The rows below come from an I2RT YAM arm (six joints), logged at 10 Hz.
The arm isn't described. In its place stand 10 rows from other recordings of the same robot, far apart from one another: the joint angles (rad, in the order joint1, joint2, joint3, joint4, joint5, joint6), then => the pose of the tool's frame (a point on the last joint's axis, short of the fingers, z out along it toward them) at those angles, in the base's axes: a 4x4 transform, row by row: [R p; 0 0 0 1], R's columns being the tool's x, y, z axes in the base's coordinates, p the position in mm.
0.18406, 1.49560, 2.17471, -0.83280, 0.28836, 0.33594 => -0.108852, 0.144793, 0.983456, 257.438; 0.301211, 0.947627, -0.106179, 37.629; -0.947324, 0.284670, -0.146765, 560.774; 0, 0, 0, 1
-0.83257, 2.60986, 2.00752, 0.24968, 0.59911, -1.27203 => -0.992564, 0.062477, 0.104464, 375.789; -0.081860, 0.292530, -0.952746, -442.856; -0.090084, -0.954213, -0.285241, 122.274; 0, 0, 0, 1
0.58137, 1.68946, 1.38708, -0.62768, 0.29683, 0.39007 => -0.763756, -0.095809, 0.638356, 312.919; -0.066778, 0.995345, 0.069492, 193.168; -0.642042, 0.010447, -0.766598, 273.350; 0, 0, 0, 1
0.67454, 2.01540, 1.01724, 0.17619, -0.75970, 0.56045 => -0.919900, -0.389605, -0.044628, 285.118; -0.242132, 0.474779, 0.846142, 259.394; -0.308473, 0.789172, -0.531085, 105.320; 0, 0, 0, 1
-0.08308, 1.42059, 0.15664, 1.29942, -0.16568, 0.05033 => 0.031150, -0.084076, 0.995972, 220.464; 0.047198, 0.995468, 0.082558, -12.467; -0.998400, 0.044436, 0.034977, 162.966; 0, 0, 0, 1
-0.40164, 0.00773, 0.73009, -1.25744, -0.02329, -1.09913 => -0.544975, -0.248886, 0.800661, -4.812; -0.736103, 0.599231, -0.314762, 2.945; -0.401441, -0.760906, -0.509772, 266.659; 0, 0, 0, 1
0.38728, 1.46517, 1.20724, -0.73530, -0.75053, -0.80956 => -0.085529, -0.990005, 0.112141, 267.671; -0.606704, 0.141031, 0.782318, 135.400; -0.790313, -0.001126, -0.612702, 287.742; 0, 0, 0, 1
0.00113, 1.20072, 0.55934, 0.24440, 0.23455, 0.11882 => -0.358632, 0.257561, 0.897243, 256.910; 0.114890, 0.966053, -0.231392, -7.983; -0.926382, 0.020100, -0.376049, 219.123; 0, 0, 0, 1
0.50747, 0.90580, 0.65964, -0.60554, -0.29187, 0.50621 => -0.881096, -0.233085, 0.411511, 152.804; 0.041392, 0.828773, 0.558052, 96.687; -0.471123, 0.508731, -0.720580, 238.408; 0, 0, 0, 1
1.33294, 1.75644, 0.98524, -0.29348, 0.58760, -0.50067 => 0.177072, -0.752936, 0.633823, 98.458; -0.965181, -0.006861, 0.261494, 322.346; -0.192540, -0.658057, -0.727935, 154.589; 0, 0, 0, 1
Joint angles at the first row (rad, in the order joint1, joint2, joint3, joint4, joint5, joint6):
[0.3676 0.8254 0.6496 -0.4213 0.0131 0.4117]
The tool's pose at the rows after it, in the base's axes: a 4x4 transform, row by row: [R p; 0 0 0 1], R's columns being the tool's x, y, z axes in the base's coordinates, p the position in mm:
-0.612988, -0.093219, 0.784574, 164.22; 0.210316, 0.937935, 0.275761, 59.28; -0.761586, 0.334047, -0.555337, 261.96; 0, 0, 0, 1
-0.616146, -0.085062, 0.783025, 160.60; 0.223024, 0.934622, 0.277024, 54.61; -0.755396, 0.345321, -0.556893, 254.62; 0, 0, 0, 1
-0.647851, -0.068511, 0.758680, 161.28; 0.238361, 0.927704, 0.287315, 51.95; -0.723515, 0.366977, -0.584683, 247.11; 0, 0, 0, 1
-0.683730, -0.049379, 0.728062, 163.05; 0.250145, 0.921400, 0.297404, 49.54; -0.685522, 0.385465, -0.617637, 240.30; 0, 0, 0, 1
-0.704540, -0.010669, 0.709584, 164.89; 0.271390, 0.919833, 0.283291, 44.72; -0.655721, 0.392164, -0.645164, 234.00; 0, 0, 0, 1
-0.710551, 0.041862, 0.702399, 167.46; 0.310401, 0.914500, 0.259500, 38.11; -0.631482, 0.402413, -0.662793, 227.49; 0, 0, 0, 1
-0.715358, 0.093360, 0.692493, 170.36; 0.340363, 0.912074, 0.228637, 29.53; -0.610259, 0.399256, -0.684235, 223.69; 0, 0, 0, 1
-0.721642, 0.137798, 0.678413, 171.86; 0.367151, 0.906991, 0.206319, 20.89; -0.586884, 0.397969, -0.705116, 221.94; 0, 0, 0, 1
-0.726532, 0.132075, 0.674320, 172.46; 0.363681, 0.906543, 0.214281, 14.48; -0.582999, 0.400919, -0.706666, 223.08; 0, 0, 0, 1
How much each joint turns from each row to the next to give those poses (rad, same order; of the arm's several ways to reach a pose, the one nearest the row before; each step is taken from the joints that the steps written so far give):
[-0.0195 -0.0454 -0.0158 -0.0212 -0.0047 0.0073]
[-0.0229 -0.0274 -0.0352 0.0058 -0.0207 0.0015]
[-0.0239 0.0086 -0.0155 -0.0106 -0.0370 0.0134]
[-0.0245 0.0193 -0.0075 -0.0166 -0.0380 0.0096]
[-0.0337 0.0155 -0.0086 -0.0130 -0.0170 0.0070]
[-0.0431 0.0143 -0.0140 0.0037 -0.0108 0.0144]
[-0.0542 0.0185 -0.0001 -0.0119 -0.0109 -0.0046]
[-0.0544 0.0143 0.0069 -0.0247 -0.0180 -0.0091]
[-0.0453 0.0036 0.0077 -0.0131 -0.0400 -0.0358]

